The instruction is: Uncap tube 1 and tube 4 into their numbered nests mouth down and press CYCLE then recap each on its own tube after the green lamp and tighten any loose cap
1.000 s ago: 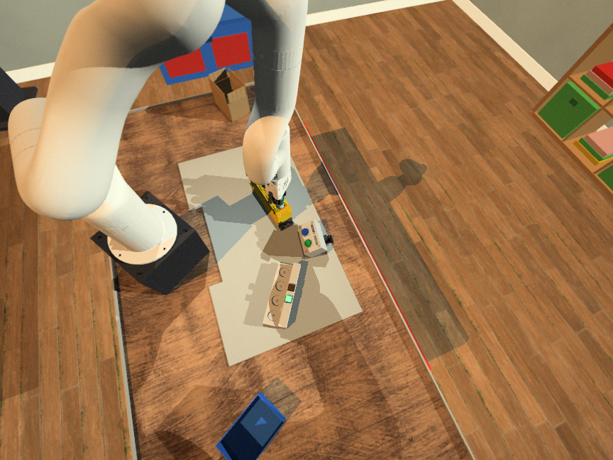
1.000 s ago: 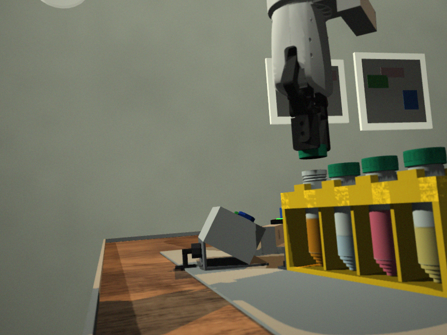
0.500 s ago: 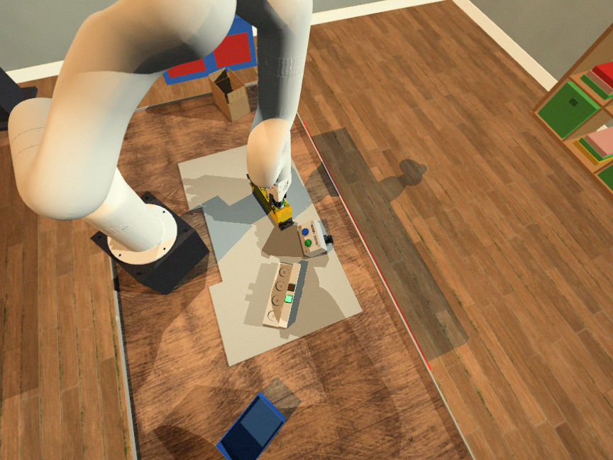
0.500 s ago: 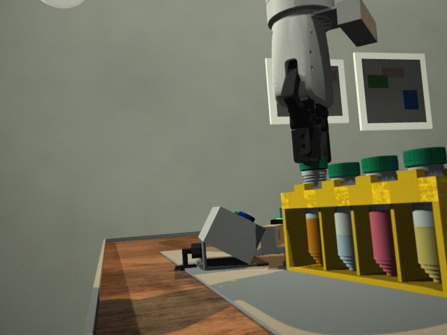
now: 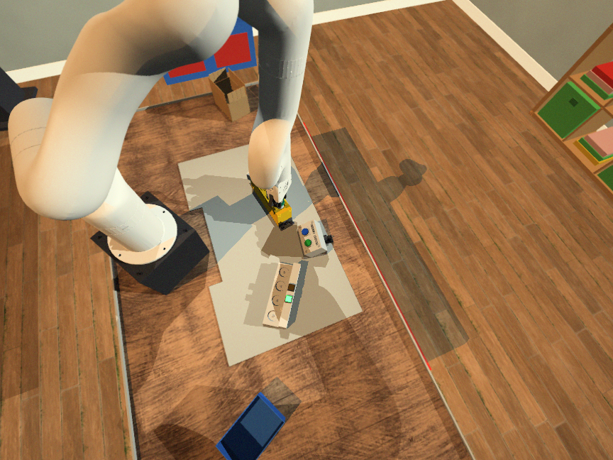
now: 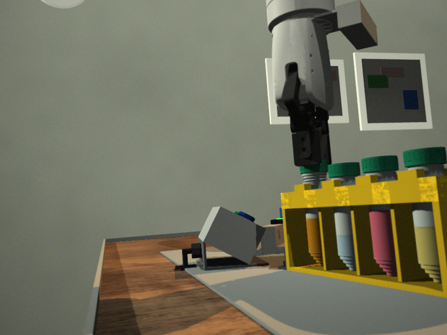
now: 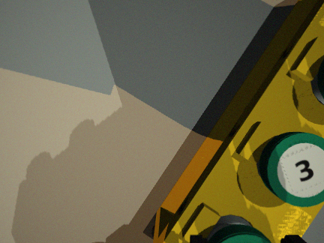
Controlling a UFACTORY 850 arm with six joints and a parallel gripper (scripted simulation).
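The blue cycle key is 70 mm ahead of my hand, 110 mm to the right of it and 80 mm below it. Also, from my hand: green cap 20 mm below; grey key housing 90 mm ahead, 130 mm to the right, 90 mm below; green key 70 mm ahead, 150 mm to the right, 80 mm below.
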